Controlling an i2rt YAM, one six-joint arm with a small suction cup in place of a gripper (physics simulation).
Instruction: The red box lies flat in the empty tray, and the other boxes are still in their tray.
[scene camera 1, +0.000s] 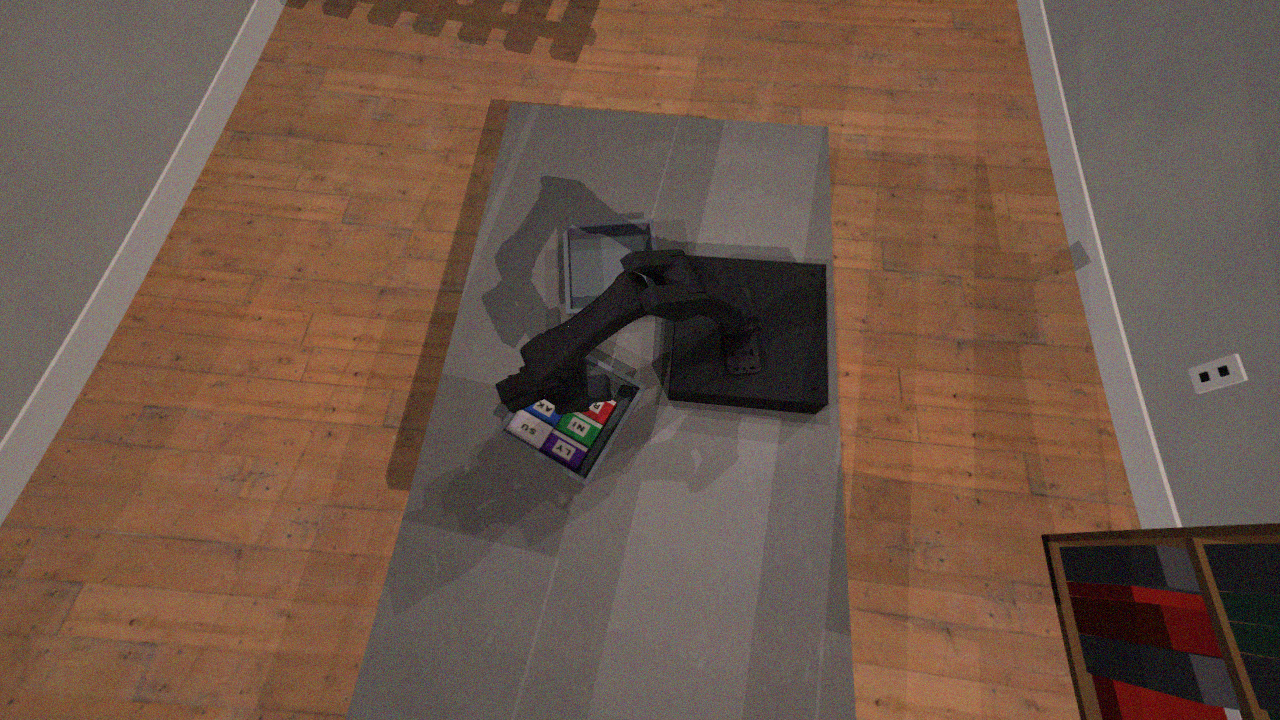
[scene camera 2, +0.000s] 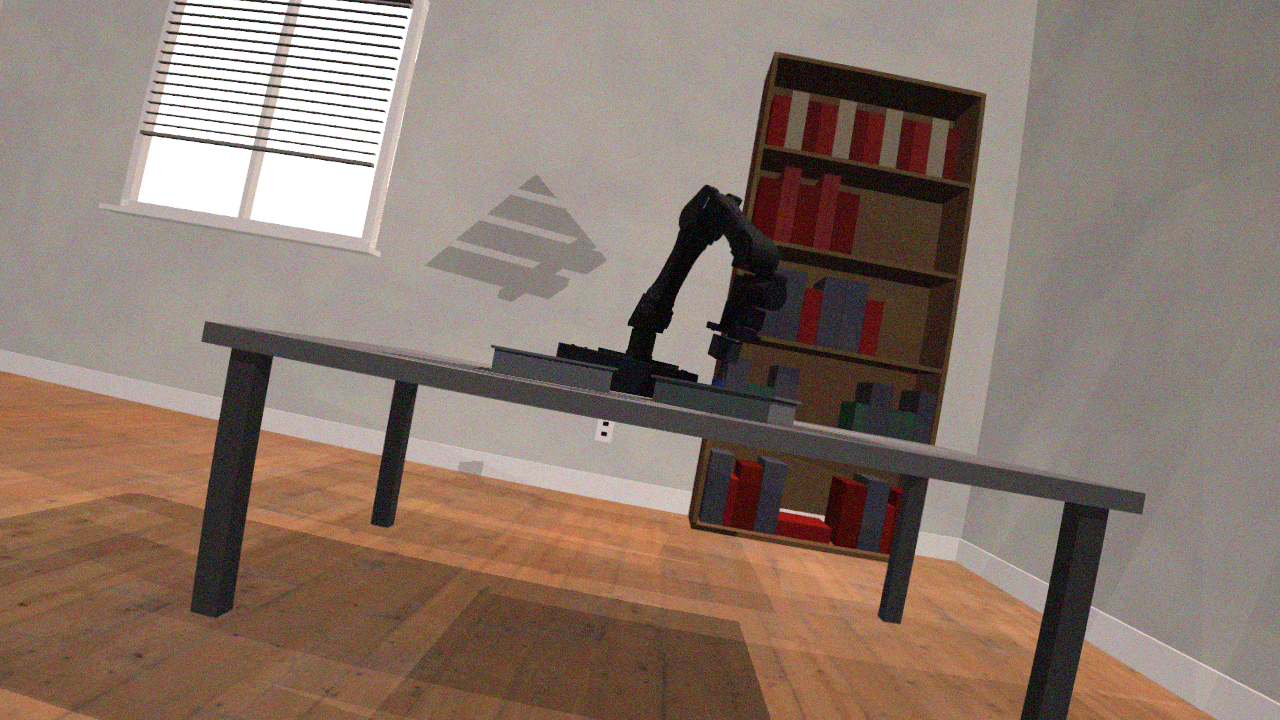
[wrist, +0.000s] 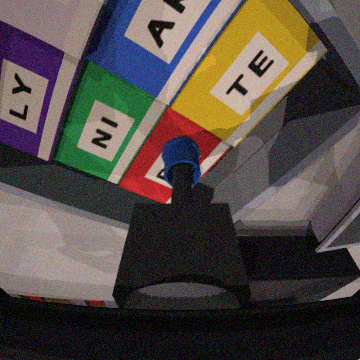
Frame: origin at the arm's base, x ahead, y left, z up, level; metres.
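Seen in the pictures: end effector, tool point: (wrist: 181, 148); arm's base, origin of the base link: (scene camera 1: 738, 331) (scene camera 2: 637, 360).
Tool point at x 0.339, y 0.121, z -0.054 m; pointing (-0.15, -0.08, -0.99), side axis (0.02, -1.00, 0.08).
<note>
Pixels of each thing's top centre, then the offset from my tool point to it.
- red box, middle of its top: (wrist: 172, 167) (scene camera 1: 592, 403) 0.011 m back, 0.008 m left, 0.010 m up
- filled tray, middle of its top: (wrist: 151, 130) (scene camera 2: 729, 388) (scene camera 1: 572, 408) 0.031 m ahead, 0.021 m left, 0.023 m up
- yellow box, middle of its top: (wrist: 249, 76) 0.061 m ahead, 0.040 m right, 0.013 m up
- green box, middle of its top: (wrist: 103, 133) (scene camera 1: 578, 426) 0.021 m ahead, 0.057 m left, 0.007 m up
- blue box, middle of its top: (wrist: 168, 13) (scene camera 1: 544, 407) 0.094 m ahead, 0.009 m left, 0.009 m up
- purple box, middle of its top: (wrist: 19, 98) (scene camera 1: 563, 449) 0.054 m ahead, 0.105 m left, 0.010 m up
- white box, middle of its top: (scene camera 1: 528, 429) 0.126 m ahead, 0.057 m left, 0.016 m up
- empty tray, middle of its top: (scene camera 2: 553, 356) (scene camera 1: 611, 264) 0.069 m back, 0.332 m right, 0.023 m up
The red box (scene camera 1: 608, 411) (wrist: 142, 177) lies level with its neighbours in the filled tray (scene camera 1: 614, 435) (scene camera 2: 716, 401). My gripper, a blue suction cup (scene camera 2: 719, 384) (wrist: 181, 152), is on top of the red box, is shut on it, and hides most of its label. The cup looks slightly bent. The yellow box (wrist: 220, 100), green box (scene camera 1: 575, 430) (wrist: 82, 120), blue box (scene camera 1: 546, 413) (wrist: 120, 55), purple box (scene camera 1: 565, 452) (wrist: 42, 55) and white box (scene camera 1: 521, 424) (wrist: 45, 15) lie beside it. The empty tray (scene camera 1: 564, 268) (scene camera 2: 550, 368) stands apart.
My arm's black base plate (scene camera 1: 760, 394) stands beside both trays on the grey table (scene camera 1: 698, 555) (scene camera 2: 859, 447). The arm passes over a corner of the empty tray. A bookshelf (scene camera 2: 971, 179) stands on the floor behind the table.
</note>
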